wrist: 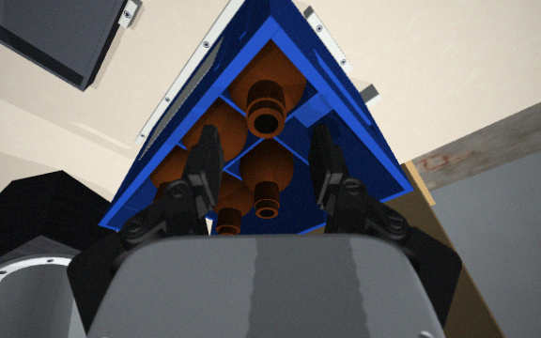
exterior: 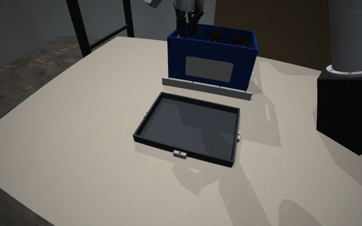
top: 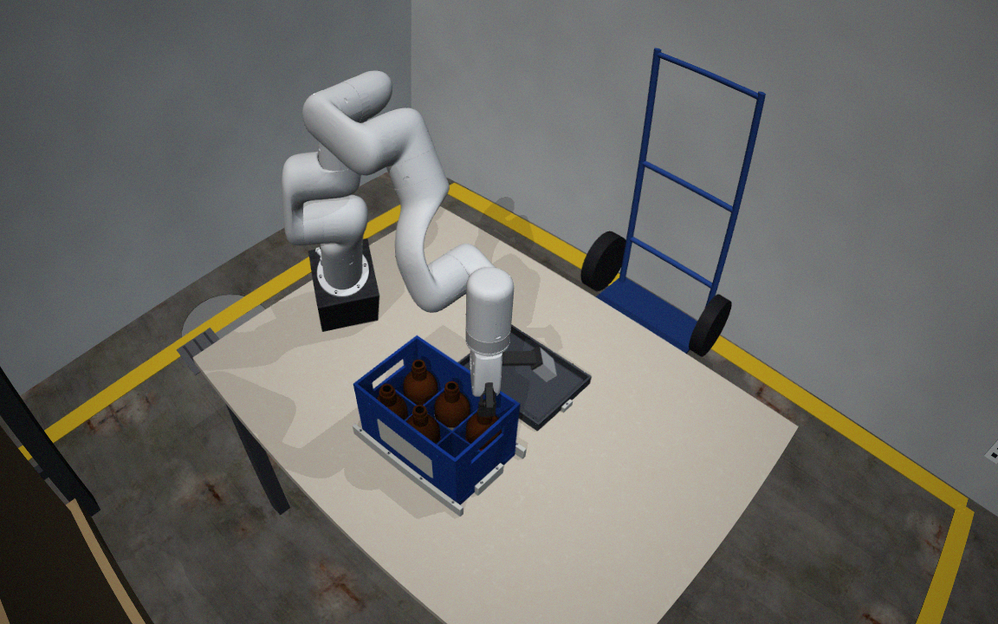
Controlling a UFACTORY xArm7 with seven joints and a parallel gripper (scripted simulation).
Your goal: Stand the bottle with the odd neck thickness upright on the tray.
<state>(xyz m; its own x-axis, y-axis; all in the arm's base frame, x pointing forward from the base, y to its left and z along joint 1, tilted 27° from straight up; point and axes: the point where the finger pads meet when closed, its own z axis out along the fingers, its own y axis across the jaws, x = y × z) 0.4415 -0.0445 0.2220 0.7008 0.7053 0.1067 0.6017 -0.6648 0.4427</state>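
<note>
Now: hand 90 mm past the crate, 40 mm to the left of it and 110 mm above it. The rest, counted from my hand: dark grey tray 60 mm behind, 230 mm to the left, 190 mm below; glass bottle 180 mm behind, 80 mm to the right, 110 mm below.
</note>
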